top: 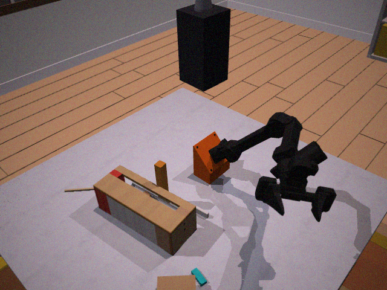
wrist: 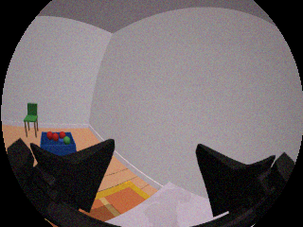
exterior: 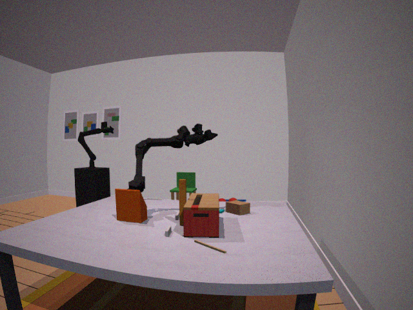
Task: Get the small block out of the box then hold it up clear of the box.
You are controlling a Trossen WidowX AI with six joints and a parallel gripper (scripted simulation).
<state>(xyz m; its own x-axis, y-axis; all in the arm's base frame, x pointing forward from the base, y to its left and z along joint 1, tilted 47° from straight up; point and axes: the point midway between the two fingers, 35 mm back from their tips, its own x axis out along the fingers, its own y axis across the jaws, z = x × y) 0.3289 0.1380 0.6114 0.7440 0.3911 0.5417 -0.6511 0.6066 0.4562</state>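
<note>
Now: the wooden box 2 cm ahead of my gripper tip, 58 cm to the right of it and 38 cm below it. The rest, counted from my gripper tip: teal block (9 cm ahead, 25 cm to the right, 44 cm below); orange bar (4 cm behind, 58 cm to the right, 34 cm below); cardboard box (18 cm ahead, 25 cm to the right, 42 cm below).
</note>
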